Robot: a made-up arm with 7 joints.
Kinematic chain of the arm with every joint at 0, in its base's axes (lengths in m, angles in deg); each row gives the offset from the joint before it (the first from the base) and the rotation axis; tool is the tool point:
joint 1: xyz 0 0.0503 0 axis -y
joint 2: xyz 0 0.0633 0 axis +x
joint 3: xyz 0 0 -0.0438 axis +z
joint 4: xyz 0 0 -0.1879 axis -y
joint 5: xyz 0 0 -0.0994 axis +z
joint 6: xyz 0 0 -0.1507 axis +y
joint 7: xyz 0 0 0 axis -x
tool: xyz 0 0 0
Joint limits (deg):
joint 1: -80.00..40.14
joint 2: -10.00..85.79
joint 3: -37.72..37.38
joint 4: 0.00..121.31
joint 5: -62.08..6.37
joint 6: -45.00..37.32
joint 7: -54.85..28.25
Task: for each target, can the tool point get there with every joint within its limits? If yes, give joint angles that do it. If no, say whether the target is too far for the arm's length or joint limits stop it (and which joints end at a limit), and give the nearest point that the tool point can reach.
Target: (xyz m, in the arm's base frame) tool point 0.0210 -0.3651 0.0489
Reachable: no: joint limits stop it (at a limit: joint 1, joint 2, joint 3) | nearest point 0.1922 -0.0400 0.0439 | short by 0.367 m
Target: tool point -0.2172 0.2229 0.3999
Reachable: no: joint limits stop it (at a limit: joint 1, joint 2, joint 3) | nearest point 0.0557 0.2531 0.2154 | short by 0.331 m
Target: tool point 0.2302 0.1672 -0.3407
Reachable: yes | joints 3.49 -2.09 17.64 61.28 -45.34 -2.53 20.02
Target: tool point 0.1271 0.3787 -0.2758
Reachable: yes | joints -23.71 57.97 -7.55 66.46 -0.04 -29.30 -34.40
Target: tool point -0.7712 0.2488 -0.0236
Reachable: no: too far | nearest point -0.4672 0.1976 -0.0824 | short by 0.314 m
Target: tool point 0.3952 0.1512 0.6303
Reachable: no: too far | nearest point 0.1351 0.2821 0.1949 | short by 0.524 m
